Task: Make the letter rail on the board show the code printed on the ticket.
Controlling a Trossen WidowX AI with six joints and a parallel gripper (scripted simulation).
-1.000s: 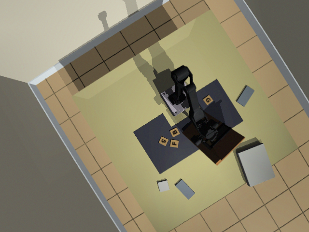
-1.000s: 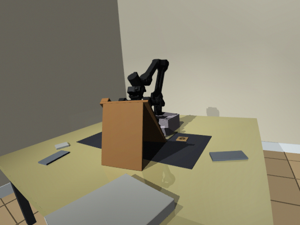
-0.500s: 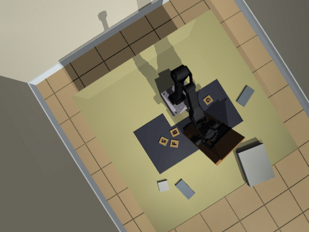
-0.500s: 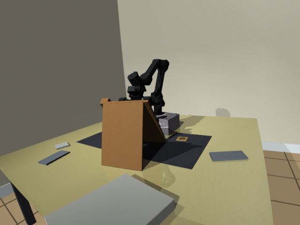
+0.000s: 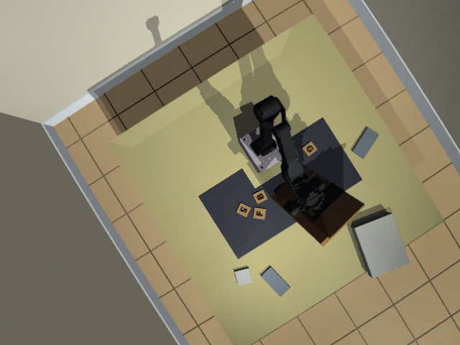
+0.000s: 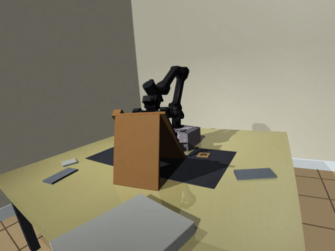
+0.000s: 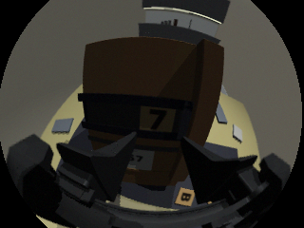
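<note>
My gripper tip is now 90 mm above the white ticket, 40 mm to the right of it and 30 mm past it. The rest, counted from my gripper tip: dark mat 190 mm below, 140 mm behind, 20 mm to the right; then small white block 460 mm to the right, 180 mm below, 140 mm ahead; then large grey box 440 mm ahead, 200 mm to the left, 170 mm below.
</note>
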